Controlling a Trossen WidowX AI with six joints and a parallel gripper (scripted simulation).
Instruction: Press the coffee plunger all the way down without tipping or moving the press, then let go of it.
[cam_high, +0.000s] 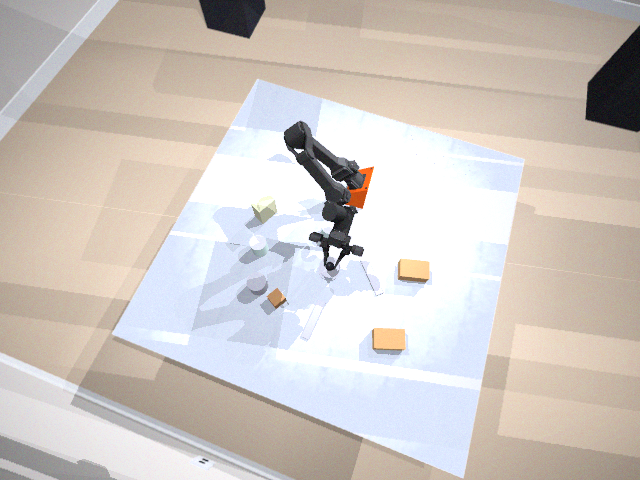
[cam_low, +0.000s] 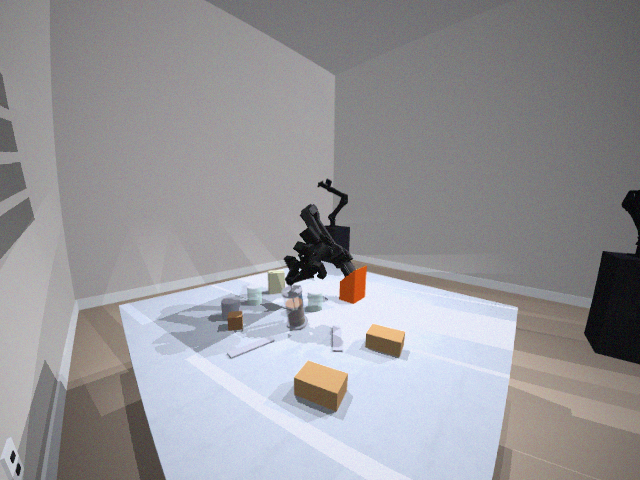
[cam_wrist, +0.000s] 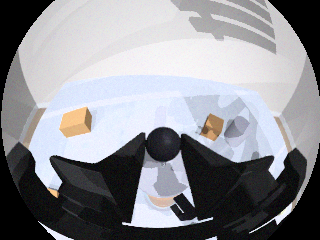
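Now: the coffee press 4 cm behind my gripper tip, 1 cm to the right of it and 9 cm below it. Round my gripper tip: grey cylinder: 10 cm ahead, 25 cm to the right, 15 cm below; pale yellow block: 20 cm behind, 33 cm to the right, 13 cm below.
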